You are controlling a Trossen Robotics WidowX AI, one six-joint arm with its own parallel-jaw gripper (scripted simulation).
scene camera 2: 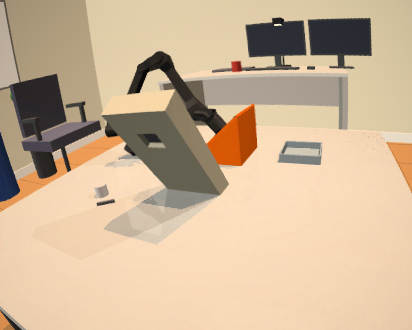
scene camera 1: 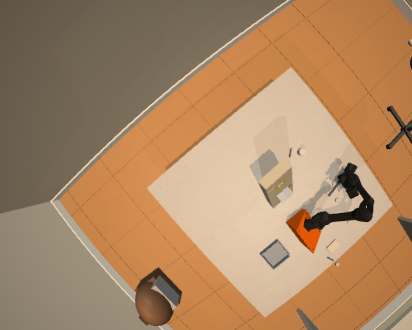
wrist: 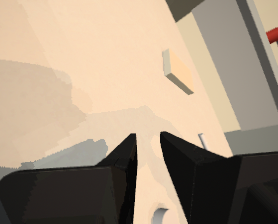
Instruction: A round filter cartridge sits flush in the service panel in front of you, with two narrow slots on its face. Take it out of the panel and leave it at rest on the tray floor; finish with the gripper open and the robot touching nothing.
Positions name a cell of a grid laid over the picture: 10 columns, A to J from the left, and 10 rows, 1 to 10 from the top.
In view: my gripper (wrist: F7), a beige service panel (scene camera 2: D4) and a grey tray (scene camera 2: H5).
The beige service panel also shows in scene camera 1 (scene camera 1: G6).
